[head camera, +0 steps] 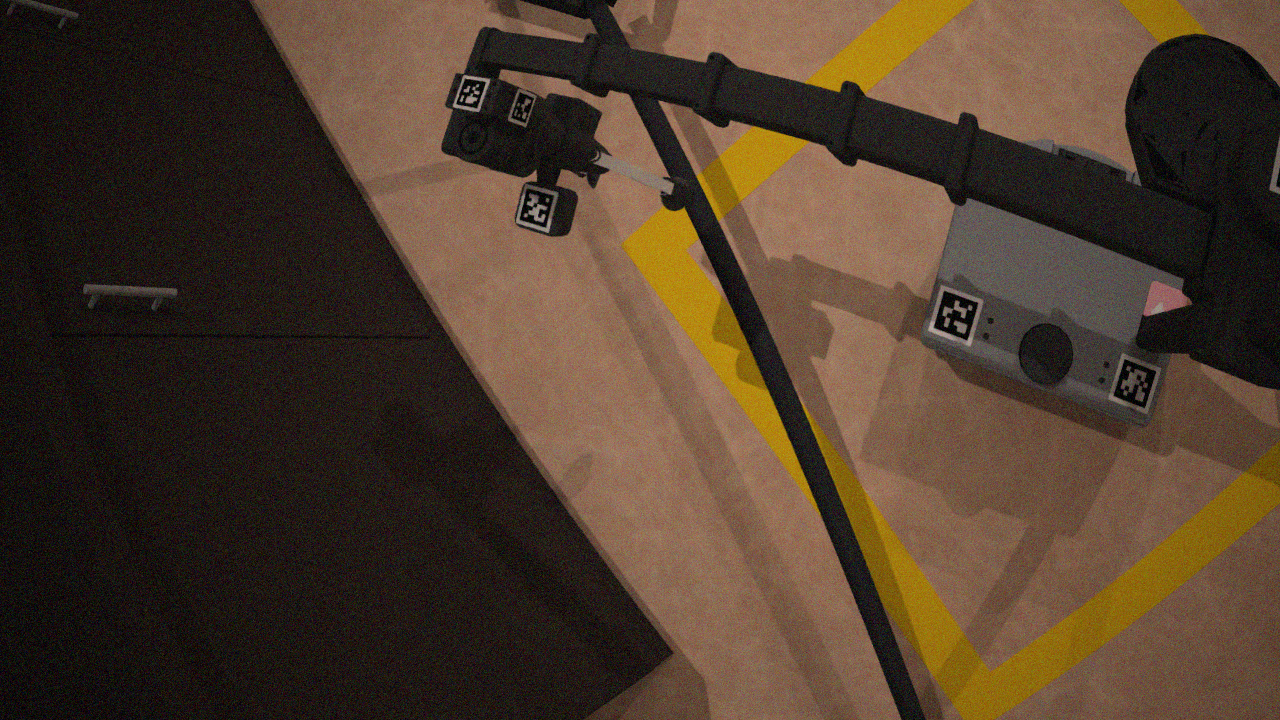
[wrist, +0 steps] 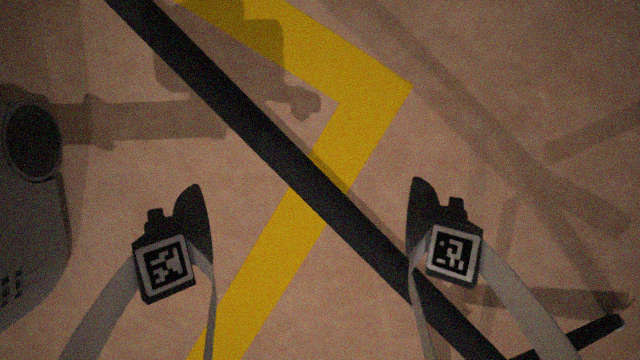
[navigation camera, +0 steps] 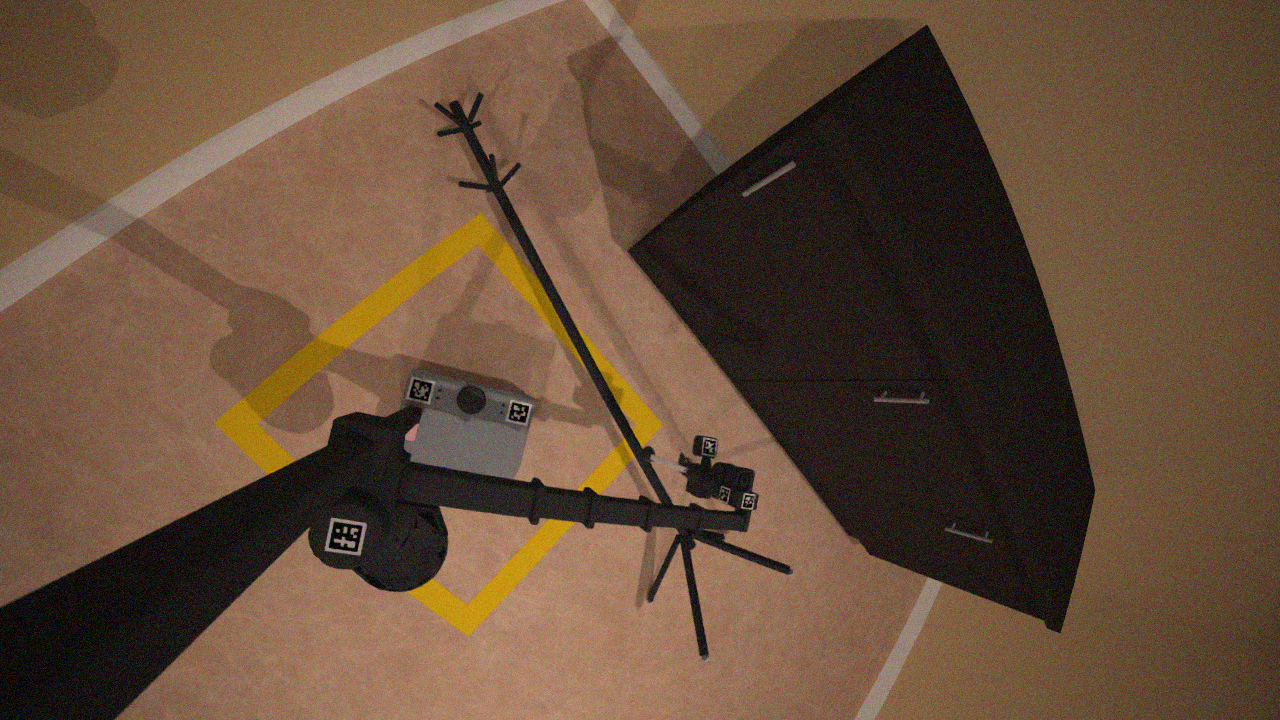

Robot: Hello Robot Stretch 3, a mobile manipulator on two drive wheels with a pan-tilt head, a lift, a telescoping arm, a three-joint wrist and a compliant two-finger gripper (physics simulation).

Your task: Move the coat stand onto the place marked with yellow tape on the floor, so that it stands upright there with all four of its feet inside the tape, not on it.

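Where they show: gripper, fingertip midpoint: [head camera: 642,186] [wrist: 307,209] [navigation camera: 661,455]; robot's base, origin of the base link: [head camera: 1043,350] [navigation camera: 470,398].
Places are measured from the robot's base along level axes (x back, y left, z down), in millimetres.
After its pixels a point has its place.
The black coat stand [head camera: 785,394] {x -163, y -314, z -158 mm} [navigation camera: 577,335] {x -254, y -242, z -152 mm} [wrist: 280,152] {x 14, y -489, z -175 mm} is tipped over, its pole low across one side and a corner of the yellow tape square [head camera: 1118,592] {x -287, y 249, z -1 mm} [navigation camera: 384,305] {x -204, y 310, z -1 mm} [wrist: 370,90] {x -50, y -607, z -1 mm}. In the navigation view its hooks point to the upper left, and its feet are outside the tape at the lower right. My gripper [head camera: 635,174] {x 29, y -509, z -312 mm} [navigation camera: 666,459] {x 29, y -509, z -312 mm} [wrist: 307,209] {x 29, y -509, z -312 mm} is open, over the lower pole near a tape corner. In the wrist view the pole runs diagonally beneath the spread fingers, apart from them. One foot is partly visible at the lower right there; not all feet can be made out.
A dark cabinet [head camera: 223,447] {x -349, y -725, z -678 mm} [navigation camera: 859,295] {x -398, y -646, z -761 mm} with bar handles stands beside the coat stand. My grey base [head camera: 1056,241] {x 134, y -26, z -160 mm} [navigation camera: 474,438] {x 94, y -31, z -160 mm} is largely within the tape square. My extended arm [head camera: 778,111] {x 96, y -251, z -667 mm} [navigation camera: 563,505] {x 101, y -153, z -669 mm} crosses above the pole near the feet. White floor lines [navigation camera: 662,89] {x -1351, y -343, z -40 mm} lie further out.
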